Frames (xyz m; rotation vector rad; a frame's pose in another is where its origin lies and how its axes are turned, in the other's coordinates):
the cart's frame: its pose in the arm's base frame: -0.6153 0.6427 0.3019 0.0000 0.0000 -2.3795
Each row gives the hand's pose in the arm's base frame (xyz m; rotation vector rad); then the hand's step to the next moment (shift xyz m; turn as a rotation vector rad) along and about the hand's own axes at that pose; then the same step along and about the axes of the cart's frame.
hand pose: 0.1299 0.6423 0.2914 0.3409 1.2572 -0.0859
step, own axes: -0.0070 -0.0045 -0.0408 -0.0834 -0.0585 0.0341
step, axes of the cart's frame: 0.0246 -0.0332 -0.0052 0.0591 0.0483 0.0756
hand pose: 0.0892 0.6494 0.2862 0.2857 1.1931 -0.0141
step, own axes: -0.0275 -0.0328 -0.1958 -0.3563 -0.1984 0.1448
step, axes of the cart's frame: 0.1345 -0.1407 -0.0478 0.2125 0.1755 0.3336
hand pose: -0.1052 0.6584 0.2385 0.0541 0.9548 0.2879
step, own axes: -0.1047 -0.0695 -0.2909 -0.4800 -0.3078 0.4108
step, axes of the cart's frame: 0.2823 -0.1062 -0.0971 0.1682 0.3789 0.5675
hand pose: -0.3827 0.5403 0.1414 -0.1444 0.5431 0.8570
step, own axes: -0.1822 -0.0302 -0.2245 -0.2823 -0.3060 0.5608
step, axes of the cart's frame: 0.2684 0.0456 -0.1020 -0.0775 0.3571 0.5952
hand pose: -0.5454 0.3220 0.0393 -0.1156 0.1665 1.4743
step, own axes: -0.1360 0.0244 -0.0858 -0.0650 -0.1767 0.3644
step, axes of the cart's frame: 0.1298 0.0783 -0.0590 -0.1235 0.1386 0.3657
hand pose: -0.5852 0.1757 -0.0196 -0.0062 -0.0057 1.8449
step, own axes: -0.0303 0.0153 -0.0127 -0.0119 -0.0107 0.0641
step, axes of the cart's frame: 0.0276 0.0196 -0.0128 -0.0035 0.0152 0.0642
